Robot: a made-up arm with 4 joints. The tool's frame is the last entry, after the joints. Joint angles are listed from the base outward. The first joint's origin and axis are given. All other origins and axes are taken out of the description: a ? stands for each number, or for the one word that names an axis. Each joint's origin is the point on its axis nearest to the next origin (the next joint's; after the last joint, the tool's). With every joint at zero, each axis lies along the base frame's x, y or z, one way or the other. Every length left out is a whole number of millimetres.
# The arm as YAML. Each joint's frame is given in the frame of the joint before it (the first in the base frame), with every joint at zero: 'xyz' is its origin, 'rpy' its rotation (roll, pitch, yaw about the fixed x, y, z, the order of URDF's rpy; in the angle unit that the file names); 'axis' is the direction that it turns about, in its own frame. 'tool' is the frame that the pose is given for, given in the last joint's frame.
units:
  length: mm
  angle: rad
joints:
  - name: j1
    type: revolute
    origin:
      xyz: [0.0, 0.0, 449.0]
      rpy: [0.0, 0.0, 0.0]
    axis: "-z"
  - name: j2
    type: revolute
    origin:
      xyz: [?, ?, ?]
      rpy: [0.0, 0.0, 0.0]
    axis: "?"
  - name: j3
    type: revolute
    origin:
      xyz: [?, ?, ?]
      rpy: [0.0, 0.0, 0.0]
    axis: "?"
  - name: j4
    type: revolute
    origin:
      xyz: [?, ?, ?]
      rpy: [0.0, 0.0, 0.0]
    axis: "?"
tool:
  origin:
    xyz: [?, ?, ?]
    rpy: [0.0, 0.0, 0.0]
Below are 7 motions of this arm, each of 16 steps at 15 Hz.
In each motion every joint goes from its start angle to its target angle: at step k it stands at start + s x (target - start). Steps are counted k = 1, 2, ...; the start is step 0. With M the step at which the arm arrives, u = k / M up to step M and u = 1 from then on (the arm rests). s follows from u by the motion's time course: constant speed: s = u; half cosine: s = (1 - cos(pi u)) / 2; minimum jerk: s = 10 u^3 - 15 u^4 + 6 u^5.
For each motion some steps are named. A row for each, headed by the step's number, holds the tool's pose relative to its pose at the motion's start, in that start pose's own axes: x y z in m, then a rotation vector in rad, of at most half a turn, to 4 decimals.
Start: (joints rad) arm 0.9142 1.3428 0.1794 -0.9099
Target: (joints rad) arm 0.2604 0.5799 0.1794 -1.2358
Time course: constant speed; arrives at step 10
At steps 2, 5, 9, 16:
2: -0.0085 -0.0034 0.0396 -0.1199 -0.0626 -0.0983
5: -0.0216 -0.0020 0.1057 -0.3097 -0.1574 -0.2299
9: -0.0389 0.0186 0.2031 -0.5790 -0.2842 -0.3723
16: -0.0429 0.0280 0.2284 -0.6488 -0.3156 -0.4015

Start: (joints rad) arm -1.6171 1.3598 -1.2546 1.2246
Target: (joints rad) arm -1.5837 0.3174 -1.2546 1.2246
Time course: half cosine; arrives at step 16
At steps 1, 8, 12, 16:
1: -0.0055 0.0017 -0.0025 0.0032 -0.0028 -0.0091
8: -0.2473 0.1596 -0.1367 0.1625 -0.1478 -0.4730
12: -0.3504 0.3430 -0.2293 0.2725 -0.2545 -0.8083
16: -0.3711 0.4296 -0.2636 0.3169 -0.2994 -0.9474

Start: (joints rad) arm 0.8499 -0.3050 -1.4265 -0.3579
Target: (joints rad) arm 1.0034 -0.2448 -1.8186 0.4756
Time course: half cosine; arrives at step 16
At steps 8, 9, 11, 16:
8: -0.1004 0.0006 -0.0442 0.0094 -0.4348 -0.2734
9: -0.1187 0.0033 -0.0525 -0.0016 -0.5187 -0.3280
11: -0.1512 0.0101 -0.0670 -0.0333 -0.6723 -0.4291
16: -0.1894 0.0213 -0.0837 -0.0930 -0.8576 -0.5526

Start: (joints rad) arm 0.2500 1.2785 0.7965 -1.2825
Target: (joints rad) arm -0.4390 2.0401 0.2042 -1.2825
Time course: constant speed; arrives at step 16
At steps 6, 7, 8, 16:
6: -0.0910 0.0065 -0.0435 0.1680 0.3826 -0.0693
7: -0.1112 0.0102 -0.0465 0.1989 0.4465 -0.0919
8: -0.1326 0.0149 -0.0478 0.2305 0.5101 -0.1176
16: -0.3169 0.0977 0.0131 0.5005 0.9947 -0.4305

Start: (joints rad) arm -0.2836 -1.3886 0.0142 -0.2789
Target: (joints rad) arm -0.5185 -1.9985 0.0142 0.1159
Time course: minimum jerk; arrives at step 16
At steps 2, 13, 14, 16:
2: 0.0025 0.0006 -0.0035 0.0033 -0.0162 0.0016
13: 0.1806 0.0768 -0.1552 0.2237 -0.9549 -0.0047
14: 0.1875 0.0805 -0.1583 0.2320 -0.9874 -0.0087
16: 0.1910 0.0824 -0.1597 0.2360 -1.0034 -0.0108

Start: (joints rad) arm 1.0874 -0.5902 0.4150 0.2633
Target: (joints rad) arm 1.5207 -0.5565 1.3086 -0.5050
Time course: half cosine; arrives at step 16
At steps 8, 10, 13, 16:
8: 0.1043 0.0361 0.0266 -0.0672 0.4662 0.2731
10: 0.1440 0.0577 0.0290 -0.1105 0.6508 0.3717
13: 0.1891 0.0882 0.0251 -0.1722 0.8685 0.4839
16: 0.2054 0.1011 0.0217 -0.1983 0.9500 0.5253

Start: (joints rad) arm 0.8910 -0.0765 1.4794 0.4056
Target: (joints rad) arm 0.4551 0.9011 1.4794 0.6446
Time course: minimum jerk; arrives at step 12
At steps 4, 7, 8, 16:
4: 0.0065 0.0372 -0.0301 0.2236 -0.0289 -0.0019
7: 0.0072 0.1310 -0.0593 0.6839 -0.0227 -0.0419
8: 0.0036 0.1607 -0.0580 0.8197 -0.0011 -0.0652
16: -0.0047 0.2040 -0.0466 1.0192 0.0511 -0.1118

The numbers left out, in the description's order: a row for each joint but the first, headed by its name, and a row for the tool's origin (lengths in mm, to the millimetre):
j2: xyz 101.0 -12.0 0.0, axis +y
j3: xyz -262.0 0.0 -110.0, axis +z
j4: xyz 99.0 -387.0 0.0, axis -y
tool: xyz -61.0 0.0 -20.0

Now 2 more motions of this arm.
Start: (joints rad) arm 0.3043 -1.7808 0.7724 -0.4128
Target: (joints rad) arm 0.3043 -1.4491 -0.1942 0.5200
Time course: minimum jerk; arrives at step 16
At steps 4, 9, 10, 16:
4: -0.0358 0.0011 -0.0226 0.0569 -0.0707 -0.0854
9: -0.2148 0.0606 -0.0961 0.1691 -0.3727 -0.5794
10: -0.2512 0.0823 -0.1015 0.1532 -0.4240 -0.6916
16: -0.3370 0.1462 -0.0968 0.0473 -0.5293 -0.9689

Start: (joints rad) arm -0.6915 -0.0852 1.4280 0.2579
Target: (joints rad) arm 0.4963 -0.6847 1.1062 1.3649
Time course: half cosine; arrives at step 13
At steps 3, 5, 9, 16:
3: -0.0441 -0.0104 0.0153 -0.1340 -0.1329 -0.1539
5: -0.1144 -0.0096 0.0448 -0.3878 -0.3178 -0.3522
9: -0.2549 0.0771 0.1341 -1.1351 -0.5785 -0.5597
16: -0.2907 0.1548 0.1795 -1.5093 -0.5855 -0.5086

